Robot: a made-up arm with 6 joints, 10 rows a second.
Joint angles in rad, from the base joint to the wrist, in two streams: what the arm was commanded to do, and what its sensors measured. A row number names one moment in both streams.
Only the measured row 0 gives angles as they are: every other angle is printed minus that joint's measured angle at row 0.
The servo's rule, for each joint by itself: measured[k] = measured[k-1] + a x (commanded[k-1-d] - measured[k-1]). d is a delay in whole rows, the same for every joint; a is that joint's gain. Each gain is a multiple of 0.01, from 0.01 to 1. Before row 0 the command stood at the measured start. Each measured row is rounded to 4 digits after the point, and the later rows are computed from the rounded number. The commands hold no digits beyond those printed.
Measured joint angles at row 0:
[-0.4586, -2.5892, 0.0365, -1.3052, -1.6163, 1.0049]
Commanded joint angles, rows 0 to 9:
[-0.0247, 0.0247, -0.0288, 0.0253, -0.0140, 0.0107]
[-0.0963, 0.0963, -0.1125, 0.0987, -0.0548, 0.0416]
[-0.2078, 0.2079, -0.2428, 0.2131, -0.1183, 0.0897]
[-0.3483, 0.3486, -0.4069, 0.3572, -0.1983, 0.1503]
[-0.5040, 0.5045, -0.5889, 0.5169, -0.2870, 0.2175]
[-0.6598, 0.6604, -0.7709, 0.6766, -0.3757, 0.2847]
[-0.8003, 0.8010, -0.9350, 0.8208, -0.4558, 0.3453]
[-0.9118, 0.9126, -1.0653, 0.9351, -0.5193, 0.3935]
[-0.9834, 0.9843, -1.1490, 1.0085, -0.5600, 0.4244]
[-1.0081, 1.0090, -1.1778, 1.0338, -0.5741, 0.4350]
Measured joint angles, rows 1 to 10:
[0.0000, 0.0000, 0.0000, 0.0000, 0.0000, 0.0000]
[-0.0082, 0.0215, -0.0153, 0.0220, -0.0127, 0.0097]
[-0.0373, 0.0866, -0.0668, 0.0887, -0.0510, 0.0387]
[-0.0936, 0.1921, -0.1601, 0.1969, -0.1122, 0.0851]
[-0.1777, 0.3283, -0.2909, 0.3364, -0.1906, 0.1444]
[-0.2854, 0.4816, -0.4488, 0.4934, -0.2783, 0.2109]
[-0.4090, 0.6372, -0.6195, 0.6528, -0.3669, 0.2781]
[-0.5381, 0.7797, -0.7867, 0.7990, -0.4478, 0.3393]
[-0.6614, 0.8953, -0.9344, 0.9174, -0.5129, 0.3886]
[-0.7677, 0.9727, -1.0481, 0.9967, -0.5558, 0.4212]
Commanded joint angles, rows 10 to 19:
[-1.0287, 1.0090, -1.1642, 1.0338, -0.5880, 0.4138]
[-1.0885, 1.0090, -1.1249, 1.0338, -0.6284, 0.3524]
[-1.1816, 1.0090, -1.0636, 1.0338, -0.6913, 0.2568]
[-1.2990, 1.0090, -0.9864, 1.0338, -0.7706, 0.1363]
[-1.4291, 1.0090, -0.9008, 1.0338, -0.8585, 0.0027]
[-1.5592, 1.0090, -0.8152, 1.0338, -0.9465, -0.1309]
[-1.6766, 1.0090, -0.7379, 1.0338, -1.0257, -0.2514]
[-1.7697, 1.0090, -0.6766, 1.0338, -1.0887, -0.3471]
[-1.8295, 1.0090, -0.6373, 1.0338, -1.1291, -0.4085]
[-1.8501, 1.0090, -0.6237, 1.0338, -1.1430, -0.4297]
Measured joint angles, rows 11 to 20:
[-0.8470, 1.0043, -1.1168, 1.0290, -0.5725, 0.4338]
[-0.9070, 1.0084, -1.1419, 1.0332, -0.5866, 0.4156]
[-0.9669, 1.0089, -1.1329, 1.0337, -0.6246, 0.3581]
[-1.0378, 1.0090, -1.0962, 1.0338, -0.6853, 0.2659]
[-1.1240, 1.0090, -1.0380, 1.0338, -0.7629, 0.1480]
[-1.2247, 1.0090, -0.9653, 1.0338, -0.8499, 0.0158]
[-1.3351, 1.0090, -0.8857, 1.0338, -0.9378, -0.1177]
[-1.4478, 1.0090, -0.8074, 1.0338, -1.0178, -0.2394]
[-1.5540, 1.0090, -0.7381, 1.0338, -1.0823, -0.3374]
[-1.6449, 1.0090, -0.6847, 1.0338, -1.1249, -0.4021]

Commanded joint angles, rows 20 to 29:
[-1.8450, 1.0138, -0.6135, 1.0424, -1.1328, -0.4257]
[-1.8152, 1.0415, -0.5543, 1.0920, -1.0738, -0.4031]
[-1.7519, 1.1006, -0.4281, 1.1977, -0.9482, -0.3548]
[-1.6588, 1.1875, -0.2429, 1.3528, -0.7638, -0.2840]
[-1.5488, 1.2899, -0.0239, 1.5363, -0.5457, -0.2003]
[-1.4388, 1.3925, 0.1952, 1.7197, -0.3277, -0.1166]
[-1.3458, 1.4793, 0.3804, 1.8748, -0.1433, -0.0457]
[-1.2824, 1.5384, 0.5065, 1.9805, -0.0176, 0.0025]
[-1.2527, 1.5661, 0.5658, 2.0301, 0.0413, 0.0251]
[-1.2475, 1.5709, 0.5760, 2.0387, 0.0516, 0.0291]
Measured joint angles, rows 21 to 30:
[-1.7126, 1.0090, -0.6524, 1.0338, -1.1414, -0.4272]
[-1.7563, 1.0132, -0.6318, 1.0413, -1.1336, -0.4258]
[-1.7757, 1.0378, -0.5907, 1.0854, -1.0792, -0.4051]
[-1.7678, 1.0924, -0.5045, 1.1831, -0.9600, -0.3593]
[-1.7318, 1.1751, -0.3659, 1.3307, -0.7815, -0.2908]
[-1.6714, 1.2750, -0.1846, 1.5096, -0.5669, -0.2084]
[-1.5946, 1.3772, 0.0167, 1.6924, -0.3492, -0.1249]
[-1.5125, 1.4660, 0.2095, 1.8511, -0.1618, -0.0528]
[-1.4366, 1.5290, 0.3669, 1.9637, -0.0306, -0.0025]
[-1.3759, 1.5613, 0.4723, 2.0215, 0.0348, 0.0226]

